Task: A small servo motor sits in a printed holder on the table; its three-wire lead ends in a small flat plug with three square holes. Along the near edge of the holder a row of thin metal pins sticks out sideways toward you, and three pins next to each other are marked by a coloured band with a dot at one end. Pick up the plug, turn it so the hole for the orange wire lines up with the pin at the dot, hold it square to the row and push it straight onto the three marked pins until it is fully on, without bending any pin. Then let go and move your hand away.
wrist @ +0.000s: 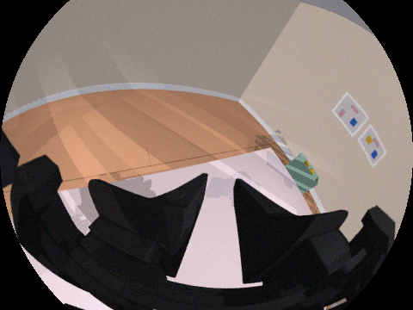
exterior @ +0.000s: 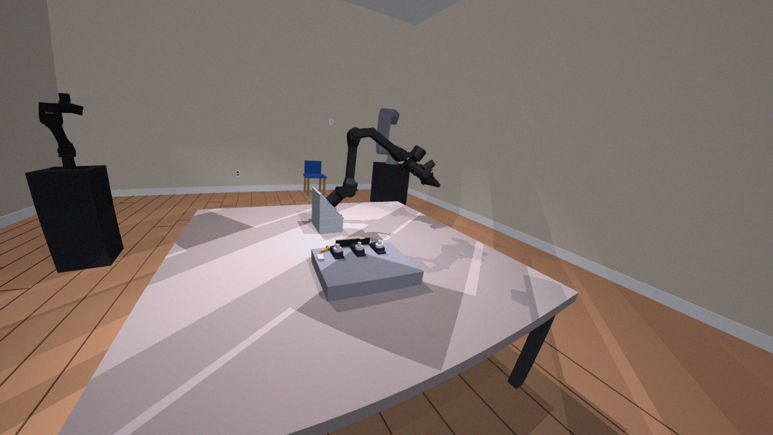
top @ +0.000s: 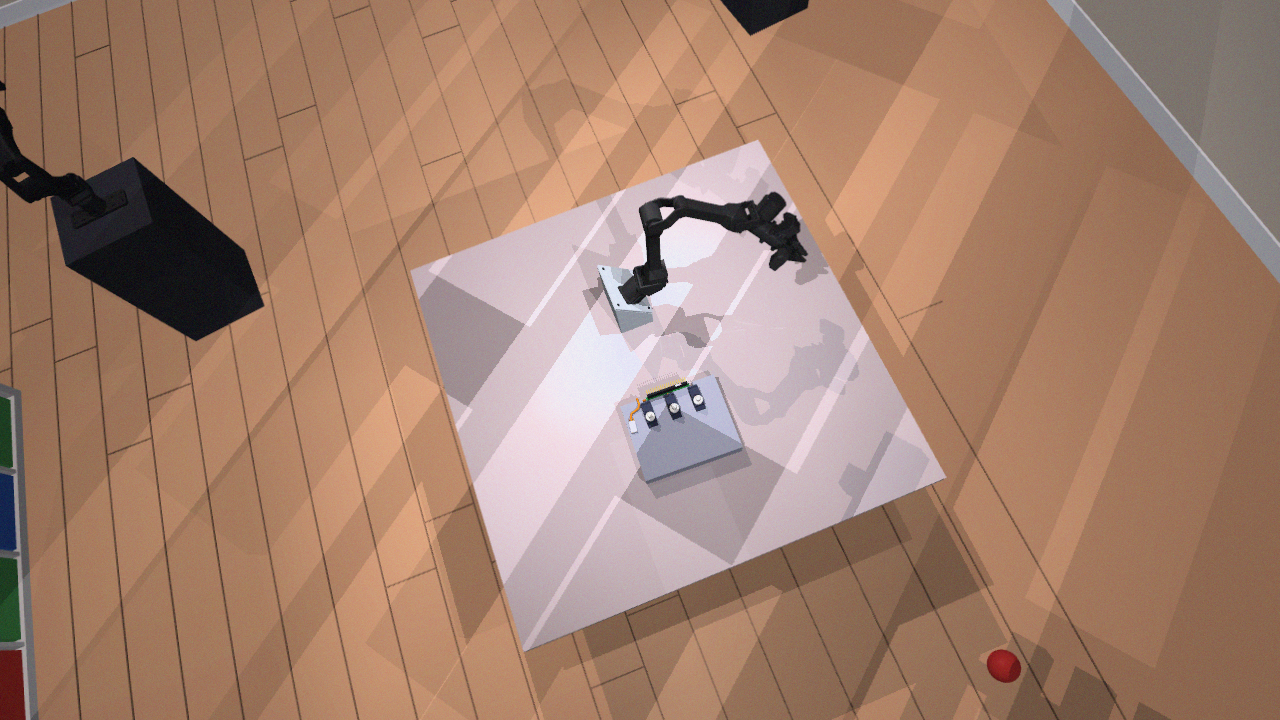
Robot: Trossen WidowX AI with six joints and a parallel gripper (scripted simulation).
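Right now my gripper tip is 49 cm to the left of the red dot, 16 cm above it and 10 cm short of it. Also, from my gripper tip: pin strip: 53 cm to the right, 17 cm below, 9 cm ahead; grey printed holder: 55 cm to the right, 25 cm ahead, 21 cm below.
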